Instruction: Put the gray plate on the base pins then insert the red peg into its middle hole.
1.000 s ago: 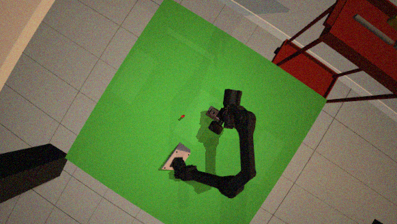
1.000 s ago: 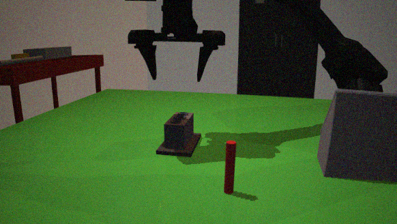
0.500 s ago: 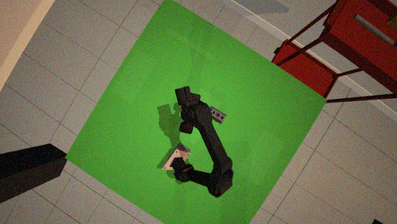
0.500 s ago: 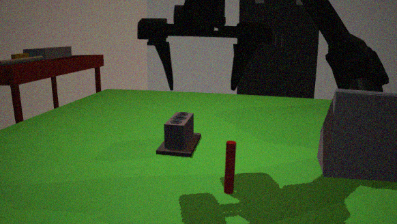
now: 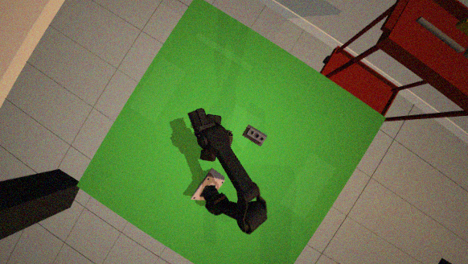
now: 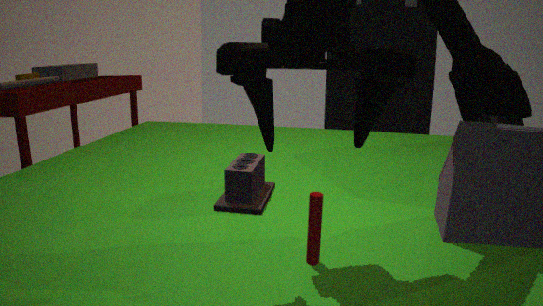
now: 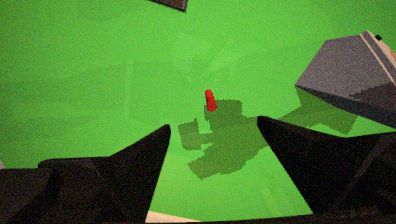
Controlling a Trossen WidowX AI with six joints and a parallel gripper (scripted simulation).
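My gripper tip is 9 cm above the red peg. The rest, counted from my gripper tip: gray plate (18 cm to the right, 10 cm ahead, 8 cm below); gray base (18 cm to the right, 12 cm below, 10 cm ahead).
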